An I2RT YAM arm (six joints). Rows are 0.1 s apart.
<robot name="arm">
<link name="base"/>
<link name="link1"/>
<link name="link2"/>
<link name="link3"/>
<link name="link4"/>
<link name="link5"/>
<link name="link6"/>
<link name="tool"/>
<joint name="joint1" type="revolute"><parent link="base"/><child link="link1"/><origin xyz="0 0 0.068"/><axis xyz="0 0 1"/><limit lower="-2.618" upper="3.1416"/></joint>
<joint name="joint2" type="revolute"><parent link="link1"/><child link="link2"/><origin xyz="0.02 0.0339 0.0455"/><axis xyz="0 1 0"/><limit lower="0" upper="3.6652"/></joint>
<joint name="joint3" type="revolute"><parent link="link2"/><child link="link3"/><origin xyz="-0.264 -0.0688 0"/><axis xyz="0 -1 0"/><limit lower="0" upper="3.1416"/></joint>
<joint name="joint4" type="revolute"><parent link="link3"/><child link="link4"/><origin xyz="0.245 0.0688 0.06"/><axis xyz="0 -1 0"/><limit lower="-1.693" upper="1.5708"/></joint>
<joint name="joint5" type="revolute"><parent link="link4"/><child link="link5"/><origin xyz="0.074 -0.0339 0.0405"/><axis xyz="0 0 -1"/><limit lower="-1.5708" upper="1.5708"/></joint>
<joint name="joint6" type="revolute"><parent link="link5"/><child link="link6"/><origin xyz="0.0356 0 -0.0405"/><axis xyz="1 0 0"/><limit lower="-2.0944" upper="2.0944"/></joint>
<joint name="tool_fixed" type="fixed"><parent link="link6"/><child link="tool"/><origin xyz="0 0 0" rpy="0 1.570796 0"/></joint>
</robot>
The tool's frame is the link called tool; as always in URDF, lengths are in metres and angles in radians.
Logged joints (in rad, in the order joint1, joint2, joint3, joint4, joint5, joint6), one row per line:
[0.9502, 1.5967, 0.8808, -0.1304, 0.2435, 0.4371]
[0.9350, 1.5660, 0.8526, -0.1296, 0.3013, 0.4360]
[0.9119, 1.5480, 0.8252, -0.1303, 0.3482, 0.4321]
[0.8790, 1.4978, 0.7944, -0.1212, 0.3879, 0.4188]
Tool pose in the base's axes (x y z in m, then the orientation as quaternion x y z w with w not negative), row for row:
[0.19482, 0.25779, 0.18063, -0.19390, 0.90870, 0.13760, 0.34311]
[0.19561, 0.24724, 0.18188, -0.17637, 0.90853, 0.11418, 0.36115]
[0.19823, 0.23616, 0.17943, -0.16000, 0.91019, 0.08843, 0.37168]
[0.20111, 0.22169, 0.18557, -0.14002, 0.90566, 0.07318, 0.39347]
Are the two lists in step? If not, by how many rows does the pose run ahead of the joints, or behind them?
They are in step.
